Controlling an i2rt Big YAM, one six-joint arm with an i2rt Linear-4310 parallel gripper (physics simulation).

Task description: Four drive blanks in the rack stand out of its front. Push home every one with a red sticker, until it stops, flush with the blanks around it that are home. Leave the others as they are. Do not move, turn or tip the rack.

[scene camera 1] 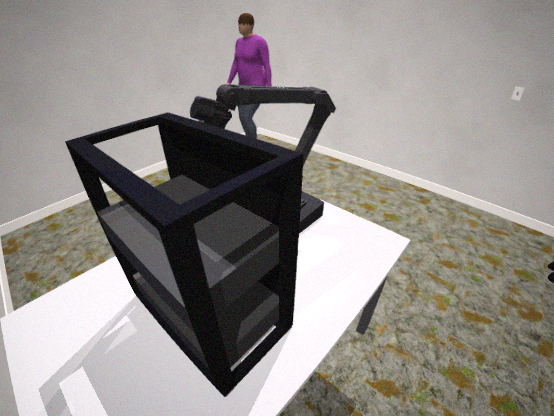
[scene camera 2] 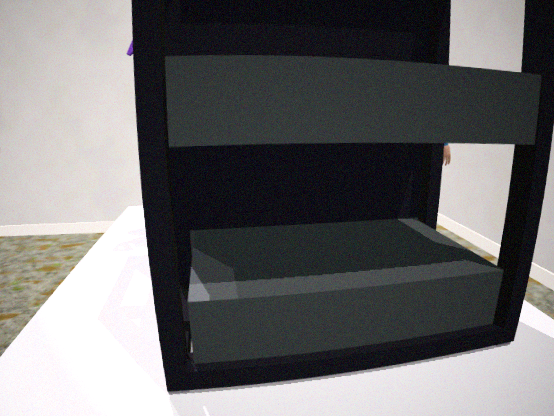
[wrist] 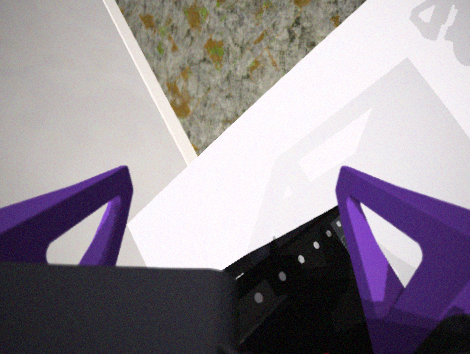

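Observation:
The black rack (scene camera 1: 192, 300) (scene camera 2: 155, 200) stands upright on the table. In the wrist view the rack (wrist: 310, 295) is dark at the bottom centre, with a row of pale round holes along an edge. A trace of red shows at the bottom border there, too little to identify. Inside the rack, an upper dark grey block (scene camera 1: 235, 225) (scene camera 2: 345, 102) and a lower one (scene camera 1: 260, 310) (scene camera 2: 345, 315) show. The front faces of the drive blanks and their stickers cannot be made out. My gripper (wrist: 234, 177) is open and empty, its purple fingers wide apart near the rack; in scene camera 1 its fingers are hidden behind the rack.
The white table (scene camera 1: 365, 250) (scene camera 2: 75, 320) (wrist: 240, 200) carries the rack and the arm's base (scene camera 1: 312, 212). The arm (scene camera 1: 280, 95) reaches over behind the rack's top. A person in a purple top (scene camera 1: 252, 57) stands beyond the arm. The table edge is at the upper left in the wrist view.

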